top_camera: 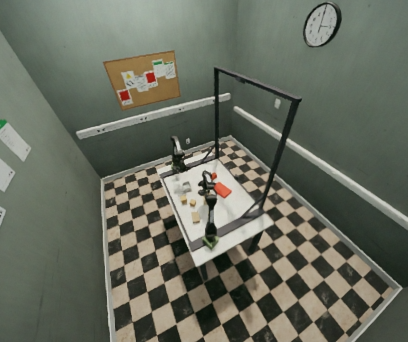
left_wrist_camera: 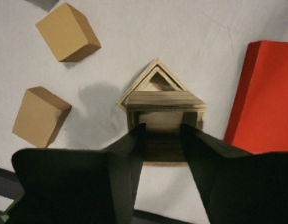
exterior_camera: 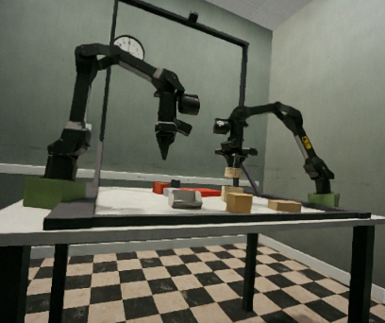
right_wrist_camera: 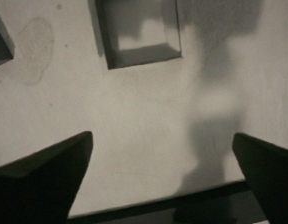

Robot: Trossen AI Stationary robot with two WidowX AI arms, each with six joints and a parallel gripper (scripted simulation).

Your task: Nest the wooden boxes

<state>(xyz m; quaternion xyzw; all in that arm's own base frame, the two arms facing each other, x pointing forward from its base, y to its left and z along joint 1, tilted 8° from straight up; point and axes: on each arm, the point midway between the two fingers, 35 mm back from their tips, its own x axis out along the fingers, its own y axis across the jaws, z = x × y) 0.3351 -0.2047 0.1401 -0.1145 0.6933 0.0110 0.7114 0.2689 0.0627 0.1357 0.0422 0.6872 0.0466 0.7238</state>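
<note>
Right now the grey open box is 80 mm to the left of my right hand and 160 mm below it. Also, from my right hand: flat red block 320 mm behind, 270 mm to the left, 170 mm below; then grey block 210 mm behind, 100 mm to the left, 170 mm below; then flat brown box 50 mm ahead, 460 mm to the left, 170 mm below.
</note>
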